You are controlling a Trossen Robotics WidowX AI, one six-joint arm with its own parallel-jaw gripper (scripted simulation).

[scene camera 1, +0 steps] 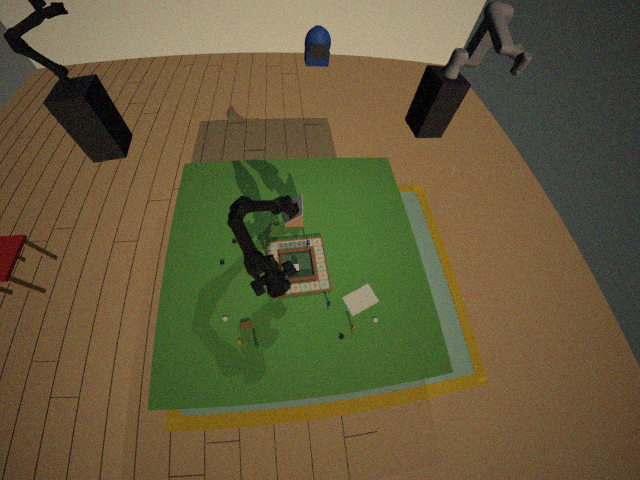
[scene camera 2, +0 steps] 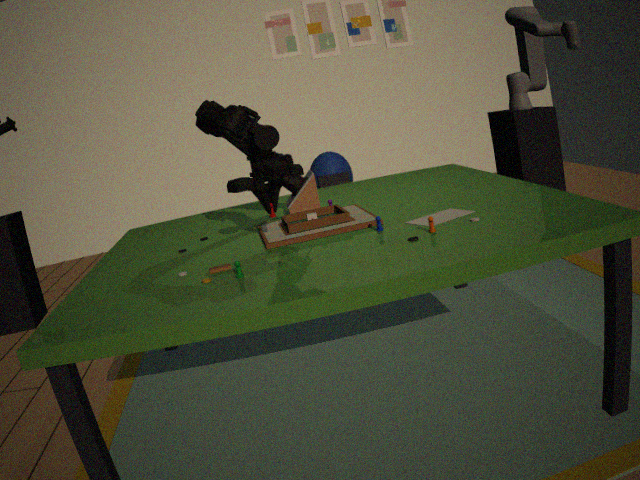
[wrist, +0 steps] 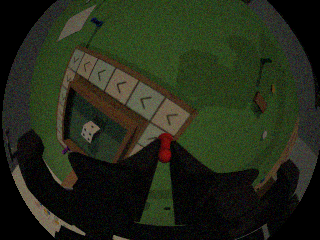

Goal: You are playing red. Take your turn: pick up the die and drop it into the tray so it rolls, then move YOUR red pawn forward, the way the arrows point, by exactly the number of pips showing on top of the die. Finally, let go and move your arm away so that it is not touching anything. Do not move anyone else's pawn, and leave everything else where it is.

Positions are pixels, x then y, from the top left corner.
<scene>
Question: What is my gripper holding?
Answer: A red pawn.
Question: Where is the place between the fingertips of my gripper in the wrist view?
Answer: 165, 143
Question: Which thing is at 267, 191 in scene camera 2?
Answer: My gripper.
</scene>
